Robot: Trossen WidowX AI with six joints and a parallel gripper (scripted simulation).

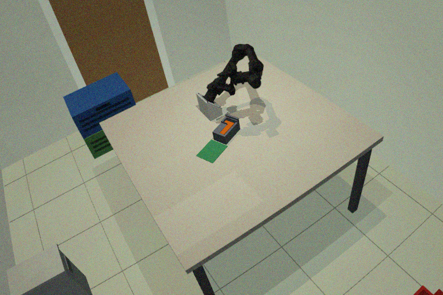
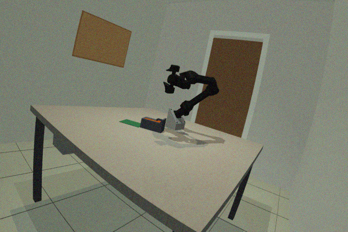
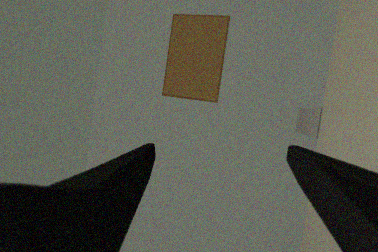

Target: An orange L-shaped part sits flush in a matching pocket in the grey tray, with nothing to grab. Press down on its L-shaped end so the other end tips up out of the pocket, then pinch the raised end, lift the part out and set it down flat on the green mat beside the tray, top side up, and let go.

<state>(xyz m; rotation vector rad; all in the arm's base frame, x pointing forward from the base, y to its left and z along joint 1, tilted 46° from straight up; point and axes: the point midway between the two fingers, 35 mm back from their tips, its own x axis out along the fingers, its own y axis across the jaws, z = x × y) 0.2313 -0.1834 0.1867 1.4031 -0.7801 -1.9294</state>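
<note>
The orange L-shaped part is 10 mm ahead of my gripper tip and 330 mm below it. Round my gripper tip: green mat 80 mm ahead, 150 mm to the right, 390 mm below.
</note>
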